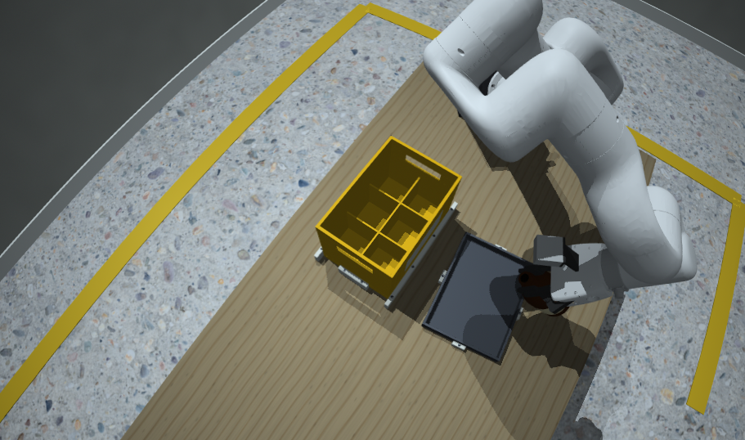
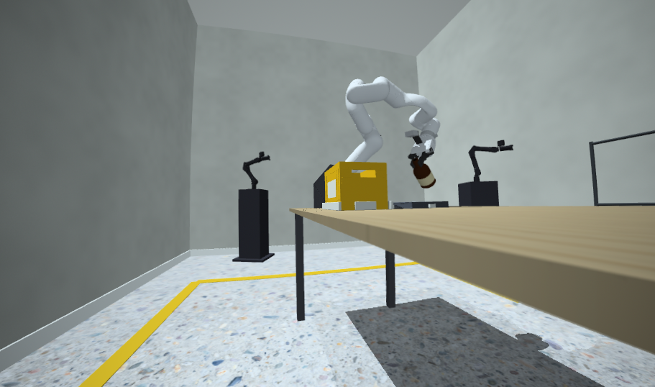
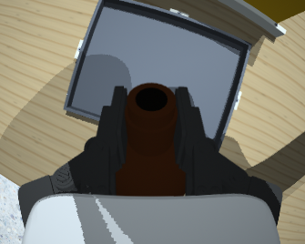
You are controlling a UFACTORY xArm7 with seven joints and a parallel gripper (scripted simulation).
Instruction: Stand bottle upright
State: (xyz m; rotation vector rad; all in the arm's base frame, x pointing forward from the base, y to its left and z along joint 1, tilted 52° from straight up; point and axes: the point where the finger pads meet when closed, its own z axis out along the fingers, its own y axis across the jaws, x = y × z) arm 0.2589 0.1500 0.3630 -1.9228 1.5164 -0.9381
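My hand is 40 mm above the brown bottle, 30 mm to the right of it and 30 mm past it. From my hand the other things lie so: dark grey tray: 190 mm below, 40 mm to the right, 20 mm ahead; yellow crate: 300 mm to the right, 120 mm below, 100 mm ahead.
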